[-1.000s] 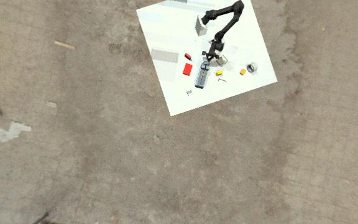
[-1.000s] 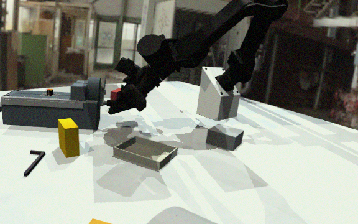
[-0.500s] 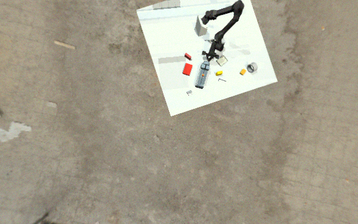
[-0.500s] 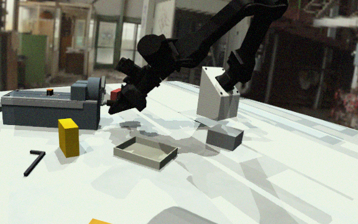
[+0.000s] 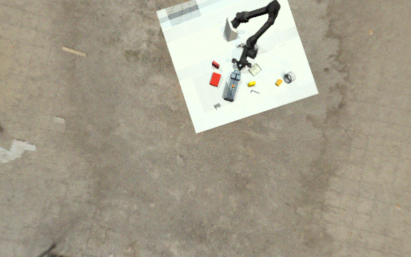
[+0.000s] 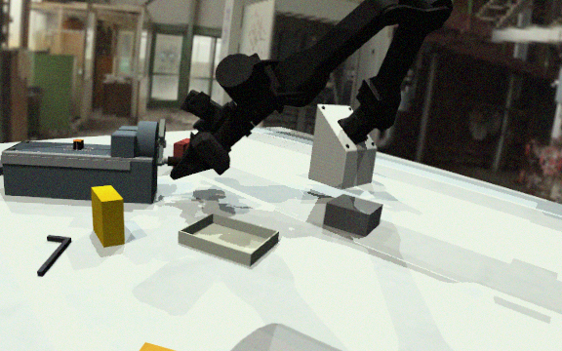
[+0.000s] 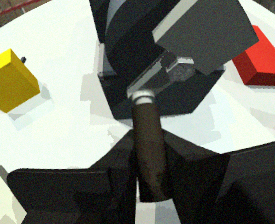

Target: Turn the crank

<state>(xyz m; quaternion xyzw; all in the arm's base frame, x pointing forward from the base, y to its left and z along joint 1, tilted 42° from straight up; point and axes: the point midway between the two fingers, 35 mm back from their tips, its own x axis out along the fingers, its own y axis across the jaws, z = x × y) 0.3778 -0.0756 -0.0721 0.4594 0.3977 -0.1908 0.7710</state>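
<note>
The dark crank handle lies 3 cm above my gripper tip, 1 cm to the left of it and 1 cm behind it. From my gripper tip the other things lie so: red pointer 12 cm to the right, 11 cm ahead, 4 cm above; then shallow grey tray 18 cm to the left, 4 cm ahead, 3 cm below; then yellow block 16 cm ahead, 7 cm to the left, 1 cm below.
</note>
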